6 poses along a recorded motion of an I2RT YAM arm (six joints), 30 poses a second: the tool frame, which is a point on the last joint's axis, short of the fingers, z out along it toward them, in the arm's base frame.
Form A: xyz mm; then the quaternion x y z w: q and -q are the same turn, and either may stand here.
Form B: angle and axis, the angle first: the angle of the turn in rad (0 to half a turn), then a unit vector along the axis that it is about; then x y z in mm. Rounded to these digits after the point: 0 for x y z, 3 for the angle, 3 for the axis.
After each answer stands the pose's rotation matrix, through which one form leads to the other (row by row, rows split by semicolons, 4 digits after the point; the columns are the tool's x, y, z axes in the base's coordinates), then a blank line. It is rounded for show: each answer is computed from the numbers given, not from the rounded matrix.
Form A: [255 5 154 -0.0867 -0.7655 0.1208 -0.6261]
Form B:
[1.789 0.111 0.982 -0.155 255 5 154]
-0.2010 0.2840 0.9375; -0.0185 0.9558 -0.2935; -0.9794 -0.0764 -0.1869

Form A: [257 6 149 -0.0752 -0.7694 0.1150 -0.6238]
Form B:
[1.794 0.096 0.984 -0.147 257 6 149]
-0.2104 0.2592 0.9426; -0.0278 0.9622 -0.2708; -0.9772 -0.0831 -0.1953

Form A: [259 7 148 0.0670 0.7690 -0.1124 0.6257]
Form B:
[1.790 0.086 0.986 -0.144 259 7 148]
-0.2080 0.2437 0.9473; -0.0376 0.9658 -0.2567; -0.9774 -0.0890 -0.1917

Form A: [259 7 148 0.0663 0.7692 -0.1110 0.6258]
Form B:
[1.789 0.085 0.986 -0.142 259 7 148]
-0.2080 0.2409 0.9480; -0.0369 0.9666 -0.2537; -0.9774 -0.0878 -0.1921

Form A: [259 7 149 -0.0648 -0.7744 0.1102 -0.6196]
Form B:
[1.805 0.083 0.987 -0.140 259 7 149]
-0.2237 0.2369 0.9454; -0.0362 0.9673 -0.2510; -0.9740 -0.0904 -0.2079

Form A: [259 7 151 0.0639 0.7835 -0.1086 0.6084]
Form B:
[1.833 0.081 0.987 -0.137 259 7 151]
-0.2515 0.2323 0.9396; -0.0320 0.9682 -0.2480; -0.9673 -0.0924 -0.2360

